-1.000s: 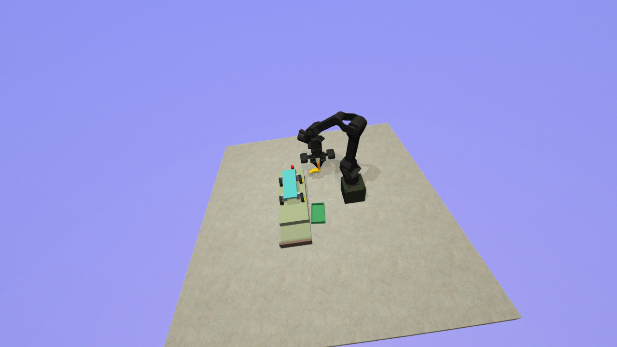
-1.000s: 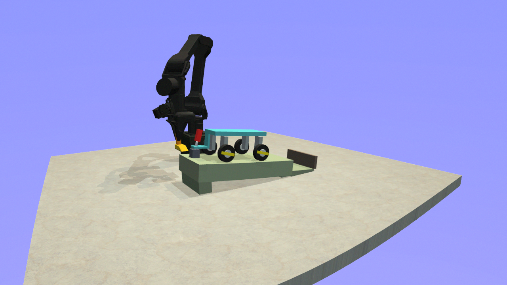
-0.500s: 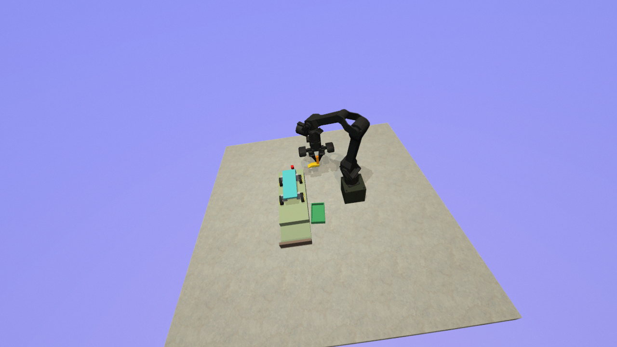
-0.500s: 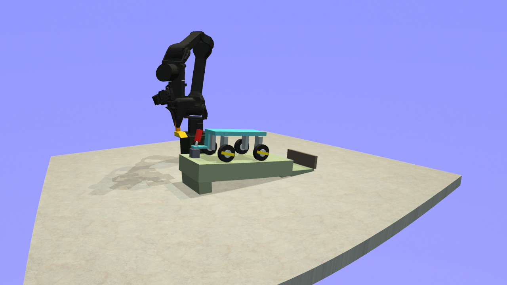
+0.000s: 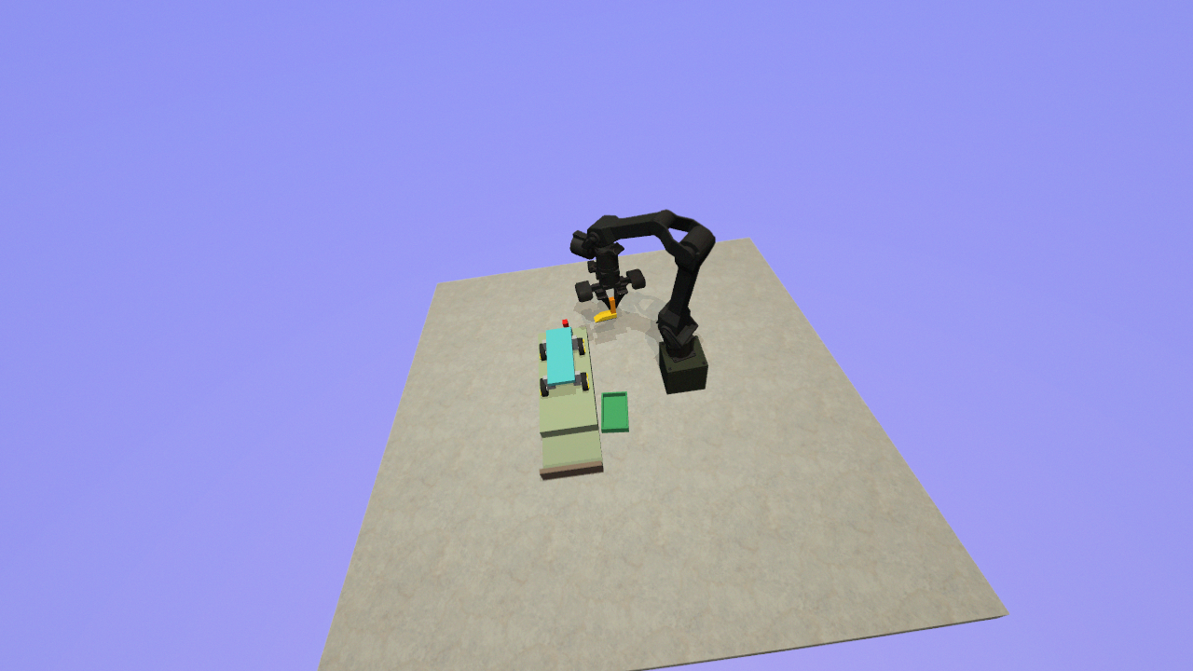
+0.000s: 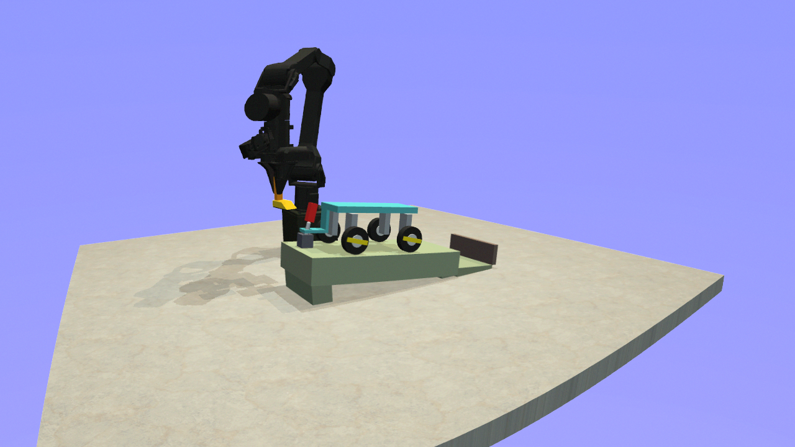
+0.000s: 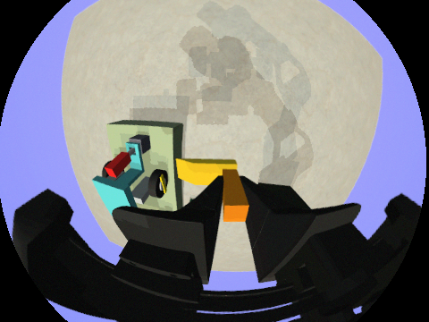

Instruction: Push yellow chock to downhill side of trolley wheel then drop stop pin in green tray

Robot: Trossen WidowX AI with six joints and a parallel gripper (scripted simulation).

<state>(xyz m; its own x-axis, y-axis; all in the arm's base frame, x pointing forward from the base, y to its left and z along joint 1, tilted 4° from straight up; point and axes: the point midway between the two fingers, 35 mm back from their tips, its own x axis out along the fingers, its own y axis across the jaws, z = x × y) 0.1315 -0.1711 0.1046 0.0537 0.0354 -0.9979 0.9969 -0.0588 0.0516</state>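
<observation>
The yellow chock lies 20 mm ahead of my gripper tip and 10 mm below it. Round my gripper tip: red-headed stop pin (140 mm ahead, 20 mm to the right, 40 mm below); then trolley (180 mm ahead, 90 mm to the left, 60 mm below); then green ramp (180 mm ahead, 100 mm to the left, 130 mm below).
</observation>
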